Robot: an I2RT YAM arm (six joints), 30 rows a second.
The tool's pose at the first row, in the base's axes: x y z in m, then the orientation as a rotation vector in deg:
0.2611, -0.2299, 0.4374, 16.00, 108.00, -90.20
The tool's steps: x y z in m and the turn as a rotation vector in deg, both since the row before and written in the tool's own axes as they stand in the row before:
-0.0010, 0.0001, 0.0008, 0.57, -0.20, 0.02
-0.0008, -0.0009, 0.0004, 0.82, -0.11, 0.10
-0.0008, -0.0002, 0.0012, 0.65, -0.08, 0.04
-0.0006, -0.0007, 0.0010, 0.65, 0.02, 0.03
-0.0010, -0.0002, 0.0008, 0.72, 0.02, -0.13
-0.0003, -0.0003, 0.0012, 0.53, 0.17, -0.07
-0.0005, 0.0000, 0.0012, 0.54, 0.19, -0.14
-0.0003, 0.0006, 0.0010, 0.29, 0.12, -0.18
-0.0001, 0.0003, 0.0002, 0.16, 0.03, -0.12
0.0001, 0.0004, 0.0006, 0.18, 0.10, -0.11
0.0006, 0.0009, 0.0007, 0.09, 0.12, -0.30
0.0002, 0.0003, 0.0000, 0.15, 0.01, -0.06
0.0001, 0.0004, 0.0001, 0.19, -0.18, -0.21
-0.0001, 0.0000, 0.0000, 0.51, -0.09, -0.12
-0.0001, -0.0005, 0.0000, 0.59, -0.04, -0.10
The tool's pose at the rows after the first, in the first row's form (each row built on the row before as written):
0.2622, -0.2304, 0.4379, 16.10, 107.42, -90.72
0.2624, -0.2308, 0.4391, 16.46, 106.68, -91.44
0.2633, -0.2318, 0.4397, 16.71, 106.12, -92.03
0.2637, -0.2327, 0.4406, 17.04, 105.63, -92.64
0.2646, -0.2333, 0.4413, 17.26, 105.15, -93.43
0.2650, -0.2344, 0.4417, 17.58, 104.90, -94.01
0.2658, -0.2354, 0.4420, 17.86, 104.69, -94.65
0.2667, -0.2362, 0.4417, 17.94, 104.63, -95.07
0.2670, -0.2363, 0.4415, 17.93, 104.58, -95.31
0.2673, -0.2368, 0.4411, 18.00, 104.56, -95.57
0.2676, -0.2375, 0.4400, 17.89, 104.71, -95.88
0.2676, -0.2375, 0.4396, 17.91, 104.63, -96.07
0.2678, -0.2376, 0.4392, 17.65, 104.44, -96.37
0.2679, -0.2376, 0.4393, 17.68, 104.02, -96.93
0.2677, -0.2376, 0.4398, 17.81, 103.57, -97.56

